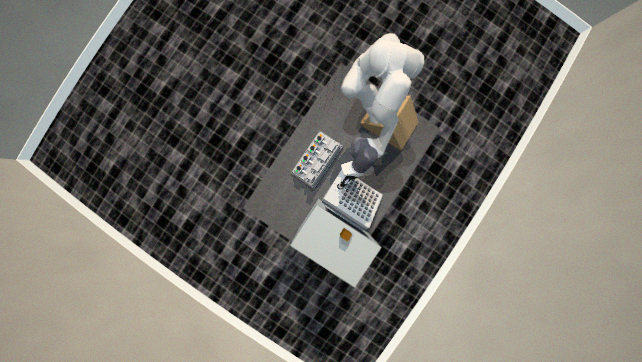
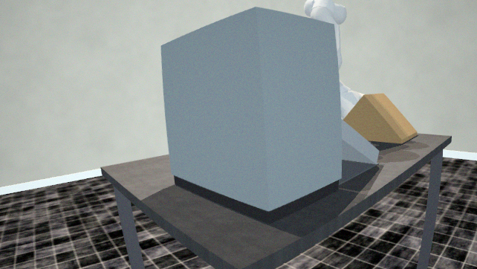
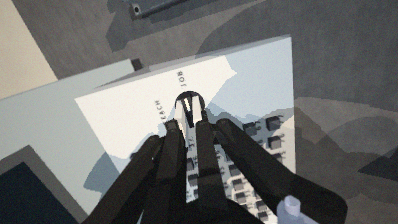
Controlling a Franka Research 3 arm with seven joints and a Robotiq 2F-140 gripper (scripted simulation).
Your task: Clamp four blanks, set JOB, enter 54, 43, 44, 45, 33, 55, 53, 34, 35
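The black selector knob lies 20 mm below my hand and 10 mm ahead of it. Round my hand: keypad 110 mm to the left, 70 mm below, 20 mm ahead.
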